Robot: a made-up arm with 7 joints. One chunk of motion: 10 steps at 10 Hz.
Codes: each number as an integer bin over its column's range. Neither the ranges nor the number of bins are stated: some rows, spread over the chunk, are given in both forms.
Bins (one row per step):
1: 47 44 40 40 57 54
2: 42 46 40 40 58 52
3: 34 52 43 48 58 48
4: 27 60 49 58 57 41
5: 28 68 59 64 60 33
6: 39 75 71 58 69 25
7: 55 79 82 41 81 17
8: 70 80 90 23 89 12
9: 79 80 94 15 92 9
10: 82 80 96 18 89 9
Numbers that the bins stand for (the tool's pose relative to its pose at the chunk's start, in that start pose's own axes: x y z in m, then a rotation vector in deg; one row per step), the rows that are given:
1: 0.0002 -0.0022 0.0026 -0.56 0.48 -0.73
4: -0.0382 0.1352 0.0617 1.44 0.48 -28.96
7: 0.0156 0.2983 0.2784 -0.44 3.64 -81.08
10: 0.0674 0.3069 0.3703 -3.00 4.69 -98.45
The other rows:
2: -0.0094 0.0149 0.0026 -0.56 0.62 -5.07
3: -0.0247 0.0665 0.0223 0.33 0.62 -13.76
5: -0.0363 0.2038 0.1274 2.11 0.88 -46.33
6: -0.0152 0.2639 0.2062 1.44 2.06 -63.71
8: 0.0443 0.3069 0.3309 -2.44 4.69 -91.94
9: 0.0616 0.3069 0.3572 -3.33 5.08 -98.45

